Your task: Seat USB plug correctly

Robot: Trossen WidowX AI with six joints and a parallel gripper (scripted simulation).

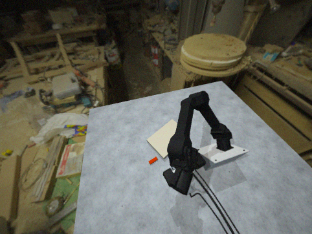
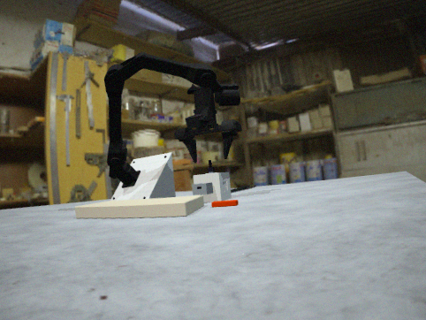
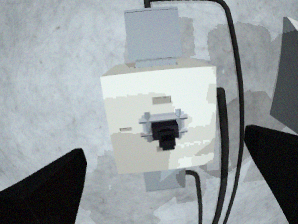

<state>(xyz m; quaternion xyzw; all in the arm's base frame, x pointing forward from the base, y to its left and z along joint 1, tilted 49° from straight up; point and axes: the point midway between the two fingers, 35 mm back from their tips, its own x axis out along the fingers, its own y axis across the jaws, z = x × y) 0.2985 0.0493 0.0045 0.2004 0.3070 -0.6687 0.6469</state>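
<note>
My gripper tip is 2 cm above the USB plug. Also, from my gripper tip: flat beige board 4 cm behind, 25 cm to the right, 10 cm below; orange block 11 cm ahead, 14 cm to the right, 11 cm below; grey socket 4 cm below.
</note>
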